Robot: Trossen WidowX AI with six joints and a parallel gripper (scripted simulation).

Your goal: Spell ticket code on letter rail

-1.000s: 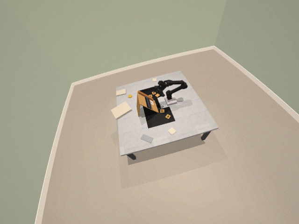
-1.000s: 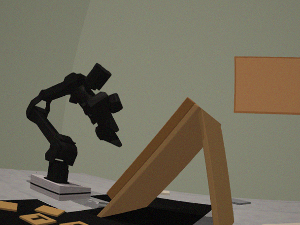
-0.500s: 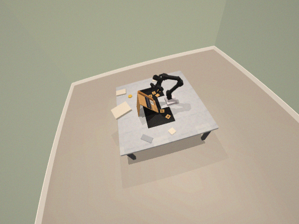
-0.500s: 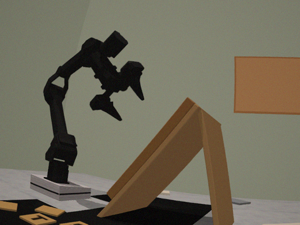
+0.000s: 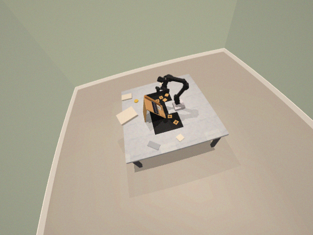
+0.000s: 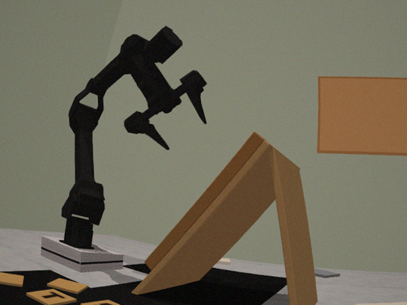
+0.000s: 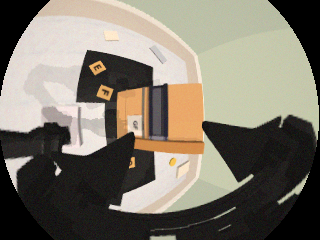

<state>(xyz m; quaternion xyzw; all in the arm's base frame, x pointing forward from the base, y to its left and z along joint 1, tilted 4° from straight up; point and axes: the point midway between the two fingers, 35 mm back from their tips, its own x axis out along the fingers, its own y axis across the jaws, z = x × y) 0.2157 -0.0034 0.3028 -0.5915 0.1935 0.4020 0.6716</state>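
My gripper tip is 6 cm past the orange F tile, 13 cm to the right of it and 31 cm above it. From my gripper tip the other things lie so: white ticket: 4 cm ahead, 2 cm to the right, 23 cm below; then cream box: 53 cm ahead, 12 cm to the right, 30 cm below; then black mat: 4 cm behind, 4 cm to the right, 31 cm below.
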